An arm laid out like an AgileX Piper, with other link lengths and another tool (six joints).
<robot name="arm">
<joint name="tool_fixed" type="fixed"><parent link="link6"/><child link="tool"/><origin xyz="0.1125 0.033 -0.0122" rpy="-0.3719 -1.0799 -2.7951"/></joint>
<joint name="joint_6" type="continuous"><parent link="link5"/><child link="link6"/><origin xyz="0.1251 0 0.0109" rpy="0 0 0"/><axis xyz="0.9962 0 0.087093"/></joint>
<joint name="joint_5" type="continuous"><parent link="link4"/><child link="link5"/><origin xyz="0 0 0" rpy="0 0 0"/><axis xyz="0 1 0"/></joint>
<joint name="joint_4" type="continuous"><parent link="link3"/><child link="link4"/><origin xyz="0.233 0 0.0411" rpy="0 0 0"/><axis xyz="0.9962 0 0.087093"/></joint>
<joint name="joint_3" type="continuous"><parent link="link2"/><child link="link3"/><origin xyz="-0.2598 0 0.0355" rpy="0 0 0"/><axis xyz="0 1 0"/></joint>
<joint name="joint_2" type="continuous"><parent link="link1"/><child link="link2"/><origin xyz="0 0 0" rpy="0 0 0"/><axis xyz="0 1 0"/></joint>
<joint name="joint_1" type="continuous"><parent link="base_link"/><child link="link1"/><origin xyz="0 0 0.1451" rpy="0 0 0"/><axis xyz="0 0 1"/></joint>
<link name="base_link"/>
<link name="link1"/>
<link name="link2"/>
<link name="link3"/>
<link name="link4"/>
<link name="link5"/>
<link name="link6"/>
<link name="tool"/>
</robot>
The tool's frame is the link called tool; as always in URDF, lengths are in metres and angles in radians. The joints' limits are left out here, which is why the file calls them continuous.
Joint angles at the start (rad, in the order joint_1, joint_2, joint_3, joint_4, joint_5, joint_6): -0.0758, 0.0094, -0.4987, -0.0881, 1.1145, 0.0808
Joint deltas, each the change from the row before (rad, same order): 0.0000, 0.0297, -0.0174, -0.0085, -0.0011, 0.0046; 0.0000, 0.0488, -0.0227, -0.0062, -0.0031, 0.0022; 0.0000, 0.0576, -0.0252, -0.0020, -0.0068, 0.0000; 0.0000, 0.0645, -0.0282, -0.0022, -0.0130, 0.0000; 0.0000, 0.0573, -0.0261, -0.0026, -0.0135, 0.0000; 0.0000, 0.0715, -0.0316, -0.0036, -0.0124, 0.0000; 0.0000, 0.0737, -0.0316, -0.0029, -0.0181, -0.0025; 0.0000, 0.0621, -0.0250, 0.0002, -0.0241, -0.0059; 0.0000, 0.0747, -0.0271, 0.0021, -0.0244, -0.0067
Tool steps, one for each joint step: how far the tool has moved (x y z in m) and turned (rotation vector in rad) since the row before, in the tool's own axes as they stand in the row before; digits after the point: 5 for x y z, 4 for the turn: 0.00369, 0.00100, 0.00129, -0.0090, -0.0090, -0.0037; 0.00375, 0.00029, 0.00255, -0.0084, -0.0210, -0.0064; 0.00420, -0.00091, 0.00359, -0.0049, -0.0245, -0.0061; 0.00568, -0.00143, 0.00512, -0.0041, -0.0223, -0.0064; 0.00572, -0.00137, 0.00522, -0.0033, -0.0167, -0.0058; 0.00562, -0.00139, 0.00684, -0.0054, -0.0261, -0.0082; 0.00614, -0.00190, 0.00834, -0.0028, -0.0229, -0.0098; 0.00592, -0.00255, 0.00848, 0.0026, -0.0129, -0.0092; 0.00450, -0.00301, 0.01057, 0.0027, -0.0233, -0.0099
